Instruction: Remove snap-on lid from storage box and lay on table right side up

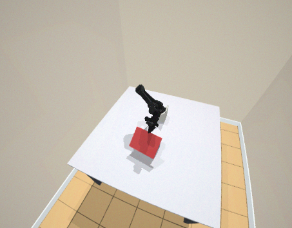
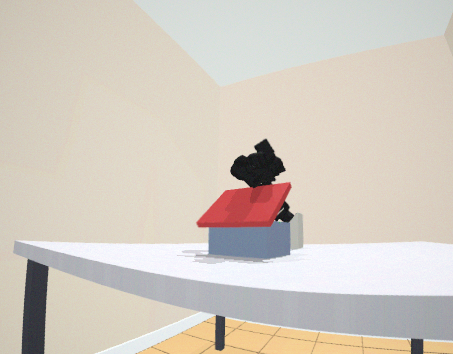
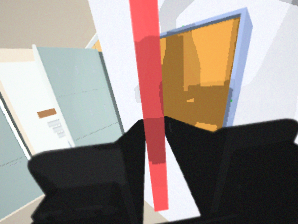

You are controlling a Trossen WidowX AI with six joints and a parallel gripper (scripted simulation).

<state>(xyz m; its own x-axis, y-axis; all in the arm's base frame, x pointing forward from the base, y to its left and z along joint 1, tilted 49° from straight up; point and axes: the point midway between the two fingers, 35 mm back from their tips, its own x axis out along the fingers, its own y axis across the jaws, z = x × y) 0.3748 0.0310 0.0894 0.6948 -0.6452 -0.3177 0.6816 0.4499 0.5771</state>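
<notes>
Now: the red lid 6 cm ahead of my gripper tip, 1 cm to the right of it and 5 cm below it. Round my gripper tip: storage box (3 cm ahead, 1 cm to the right, 15 cm below).
</notes>
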